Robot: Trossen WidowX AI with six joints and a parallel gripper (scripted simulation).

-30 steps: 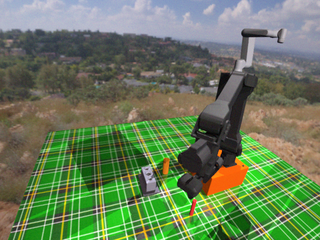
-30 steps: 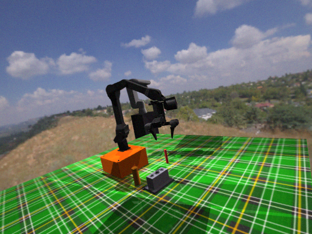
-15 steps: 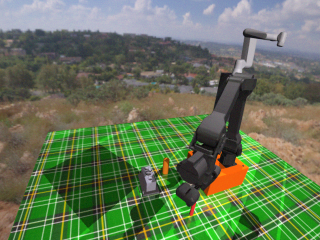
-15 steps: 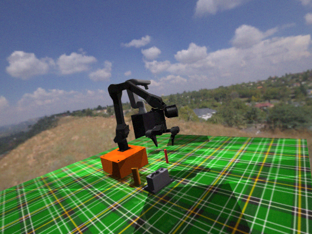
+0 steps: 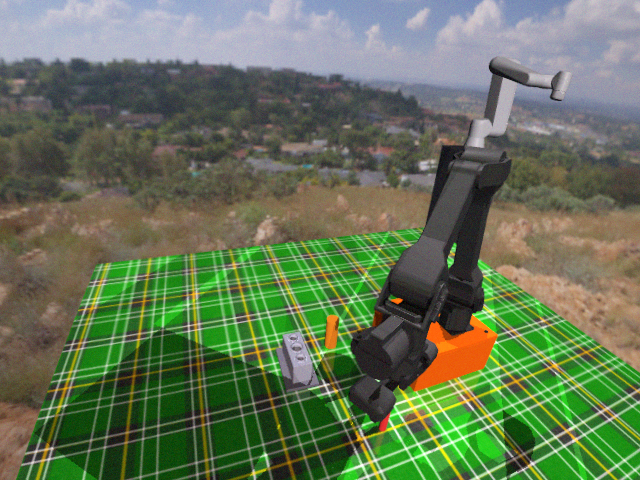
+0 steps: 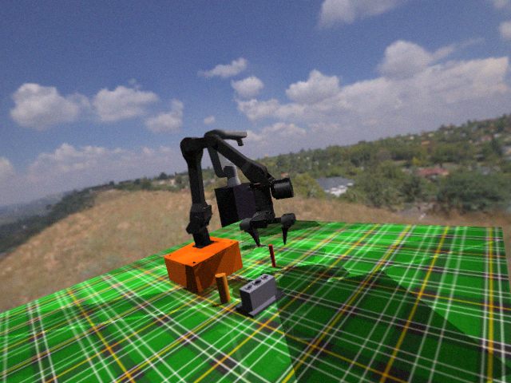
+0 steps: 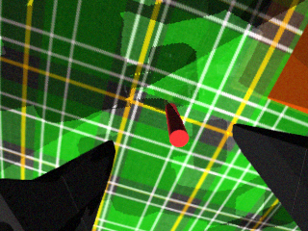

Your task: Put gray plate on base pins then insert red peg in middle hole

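The red peg lies 4 cm below my gripper tip. Round my gripper tip: dark gray base: 19 cm to the right, 11 cm ahead, 7 cm below; then gray plate: 19 cm to the right, 11 cm ahead, 3 cm below; then short brown post: 24 cm to the right, 4 cm below, 1 cm ahead.
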